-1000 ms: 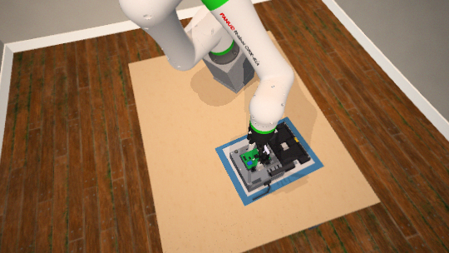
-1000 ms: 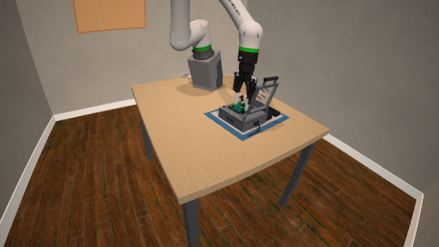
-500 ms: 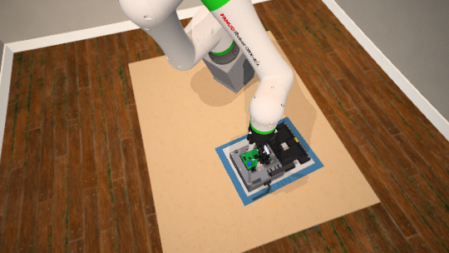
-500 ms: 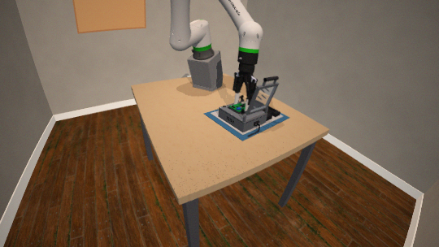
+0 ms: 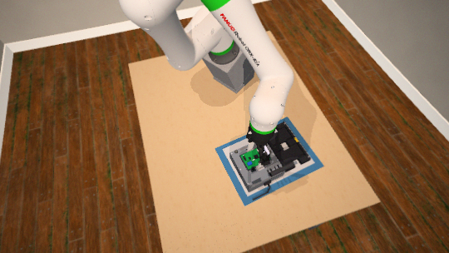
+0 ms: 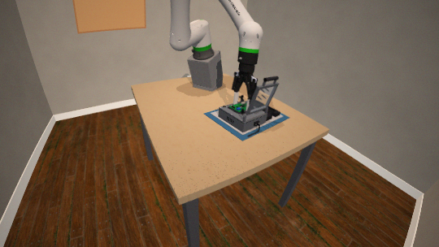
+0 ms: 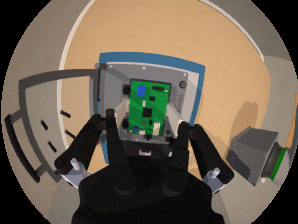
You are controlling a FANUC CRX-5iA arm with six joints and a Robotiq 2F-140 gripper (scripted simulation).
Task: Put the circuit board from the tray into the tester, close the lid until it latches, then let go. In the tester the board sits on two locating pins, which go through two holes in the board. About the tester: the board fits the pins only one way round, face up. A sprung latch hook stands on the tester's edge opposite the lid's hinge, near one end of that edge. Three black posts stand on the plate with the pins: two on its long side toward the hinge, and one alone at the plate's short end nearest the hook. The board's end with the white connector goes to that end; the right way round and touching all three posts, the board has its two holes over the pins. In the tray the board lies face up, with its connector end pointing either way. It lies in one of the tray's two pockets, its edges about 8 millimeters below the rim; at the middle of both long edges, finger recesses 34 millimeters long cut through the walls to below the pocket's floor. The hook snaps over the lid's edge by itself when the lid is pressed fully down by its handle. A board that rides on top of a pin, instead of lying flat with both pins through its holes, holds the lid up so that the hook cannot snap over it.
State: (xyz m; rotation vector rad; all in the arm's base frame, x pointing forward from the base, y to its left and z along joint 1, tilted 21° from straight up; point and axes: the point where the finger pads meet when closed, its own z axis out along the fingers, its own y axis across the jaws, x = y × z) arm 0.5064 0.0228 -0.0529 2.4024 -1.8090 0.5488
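The circuit board lies 20 mm below my hand. Round my hand: tester lid (120 mm ahead, 90 mm above, 30 mm to the left); tester (40 mm to the left, 20 mm ahead, 20 mm above).
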